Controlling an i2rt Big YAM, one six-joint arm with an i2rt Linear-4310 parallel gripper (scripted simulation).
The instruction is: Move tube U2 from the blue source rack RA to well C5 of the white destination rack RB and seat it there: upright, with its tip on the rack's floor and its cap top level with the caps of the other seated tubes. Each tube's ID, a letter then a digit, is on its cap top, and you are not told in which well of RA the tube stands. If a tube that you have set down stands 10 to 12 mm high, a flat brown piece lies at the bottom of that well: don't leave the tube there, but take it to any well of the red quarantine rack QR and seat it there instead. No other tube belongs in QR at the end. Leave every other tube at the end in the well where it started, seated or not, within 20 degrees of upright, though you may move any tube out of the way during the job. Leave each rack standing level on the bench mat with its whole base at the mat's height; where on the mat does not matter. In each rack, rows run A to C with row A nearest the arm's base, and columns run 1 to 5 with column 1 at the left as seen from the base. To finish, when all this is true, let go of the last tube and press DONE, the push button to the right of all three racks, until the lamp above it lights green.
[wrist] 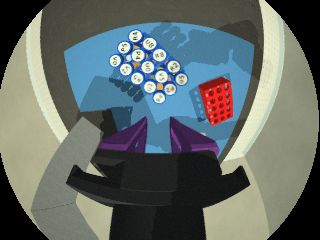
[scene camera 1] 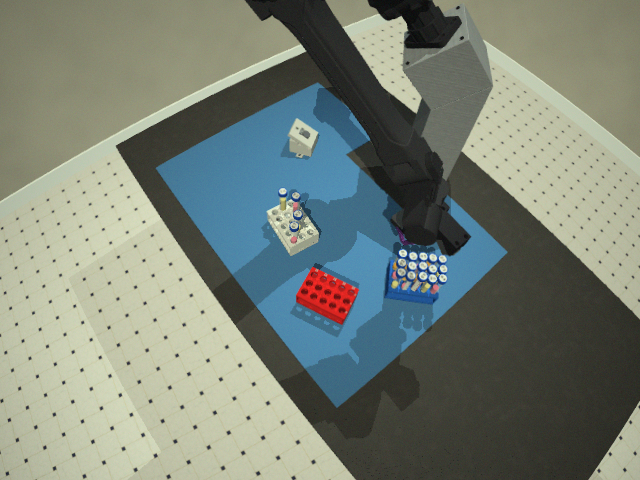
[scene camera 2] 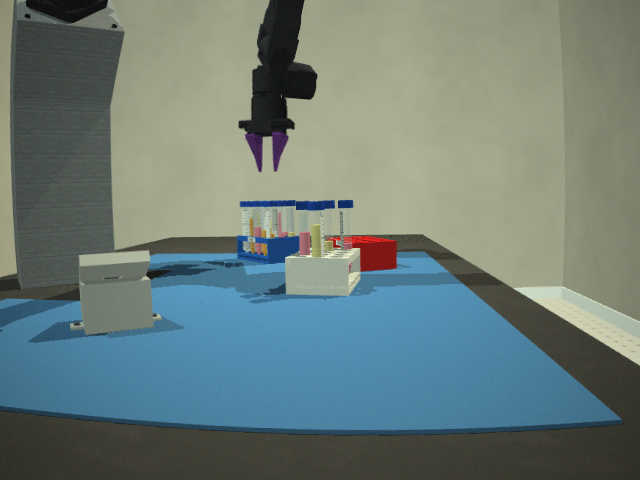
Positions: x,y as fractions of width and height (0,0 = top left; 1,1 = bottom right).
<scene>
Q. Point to a white rack RB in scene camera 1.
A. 0.48,0.49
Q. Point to a grey done button box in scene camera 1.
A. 0.47,0.30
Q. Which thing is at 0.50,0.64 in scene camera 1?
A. A red rack QR.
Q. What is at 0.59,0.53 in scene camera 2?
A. A red rack QR.
</scene>
